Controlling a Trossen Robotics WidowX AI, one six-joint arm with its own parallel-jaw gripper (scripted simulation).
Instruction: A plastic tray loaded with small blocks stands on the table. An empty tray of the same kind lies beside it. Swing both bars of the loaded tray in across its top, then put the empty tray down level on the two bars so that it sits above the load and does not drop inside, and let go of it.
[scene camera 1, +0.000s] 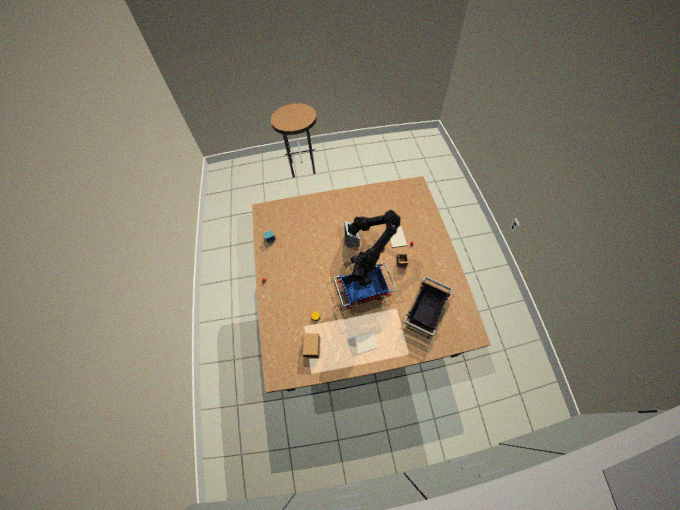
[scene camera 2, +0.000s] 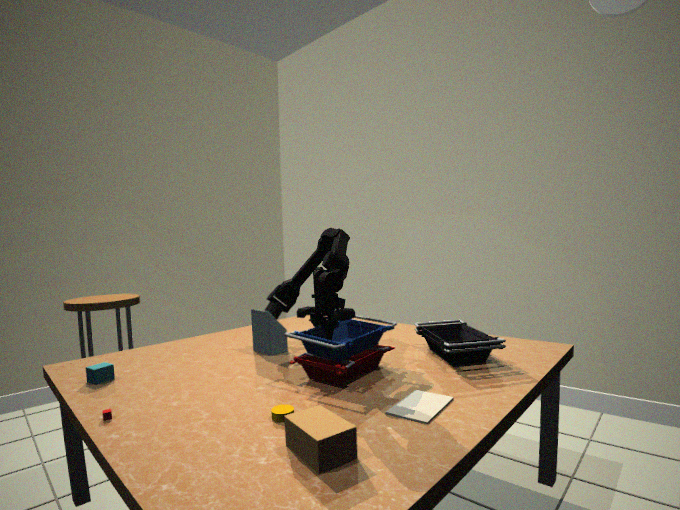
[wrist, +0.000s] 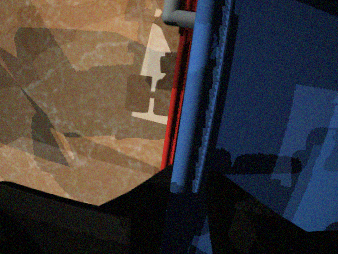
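My gripper (scene camera 2: 326, 341) is visible, also in the wrist view (wrist: 192, 176). A blue tray (scene camera 2: 350, 337) appears in scene camera 1 (scene camera 1: 355, 292) and in the wrist view (wrist: 253, 106) as well. Also present: a tan box (scene camera 2: 323, 440), which is out of frame in the wrist view, and a white sheet (scene camera 2: 419, 406).
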